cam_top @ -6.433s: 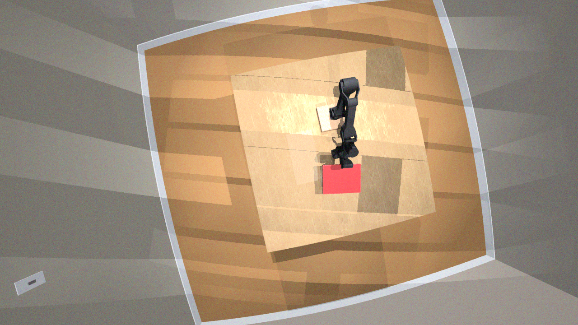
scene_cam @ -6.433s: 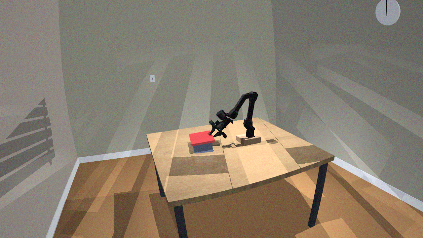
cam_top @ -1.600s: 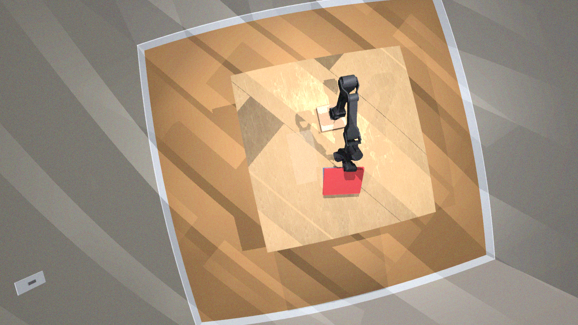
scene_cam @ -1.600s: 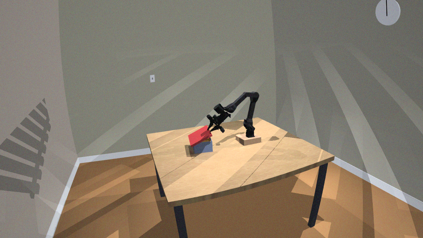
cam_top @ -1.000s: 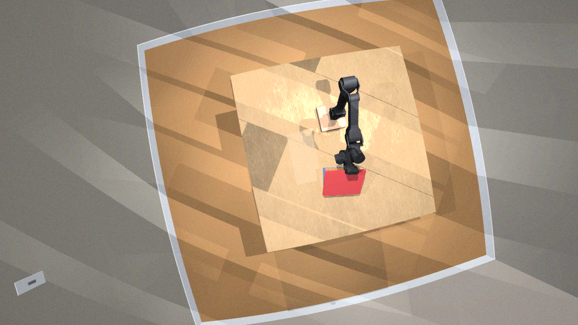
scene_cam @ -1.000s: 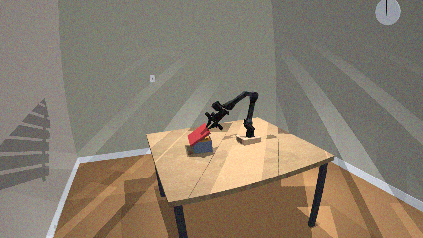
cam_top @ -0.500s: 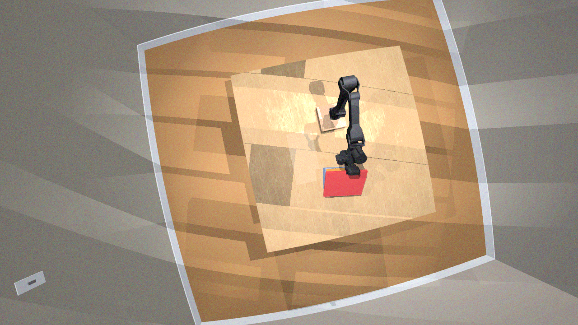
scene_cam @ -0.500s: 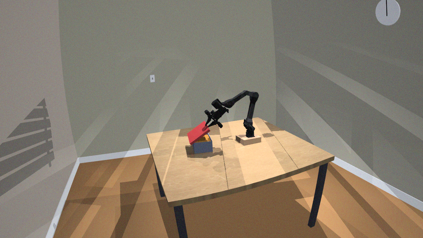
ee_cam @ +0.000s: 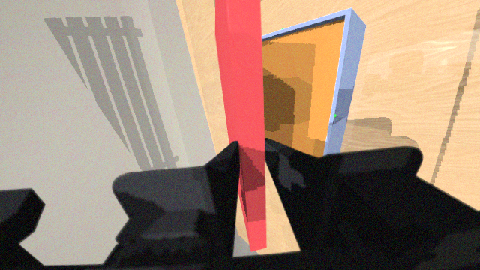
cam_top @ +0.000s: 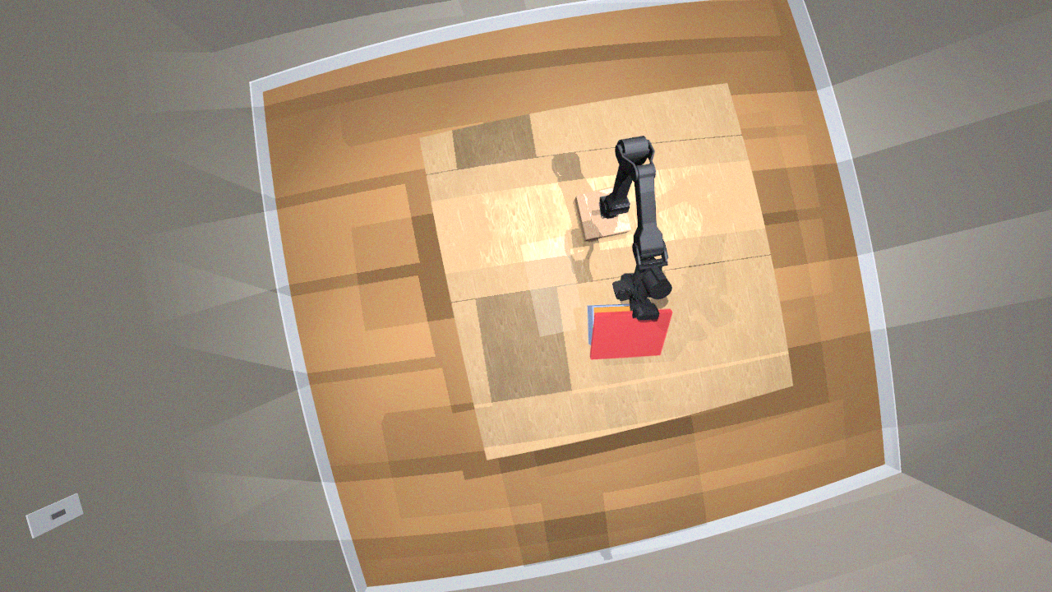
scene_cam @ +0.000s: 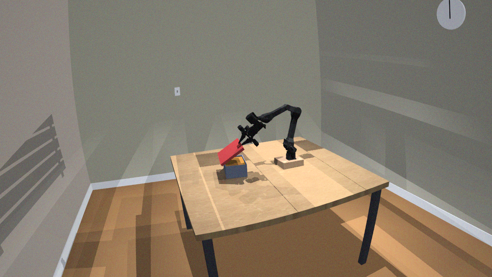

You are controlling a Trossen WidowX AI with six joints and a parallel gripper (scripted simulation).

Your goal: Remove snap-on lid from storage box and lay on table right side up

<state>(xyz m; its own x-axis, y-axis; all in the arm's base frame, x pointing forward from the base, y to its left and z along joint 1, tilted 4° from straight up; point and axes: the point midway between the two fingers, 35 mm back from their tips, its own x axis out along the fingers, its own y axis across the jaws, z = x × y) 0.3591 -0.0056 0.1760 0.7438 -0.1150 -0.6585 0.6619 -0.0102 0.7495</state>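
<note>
Now: the red lid 7 cm ahead of my gripper tip and 4 cm below it. Round my gripper tip: blue storage box 4 cm ahead, 16 cm below.
</note>
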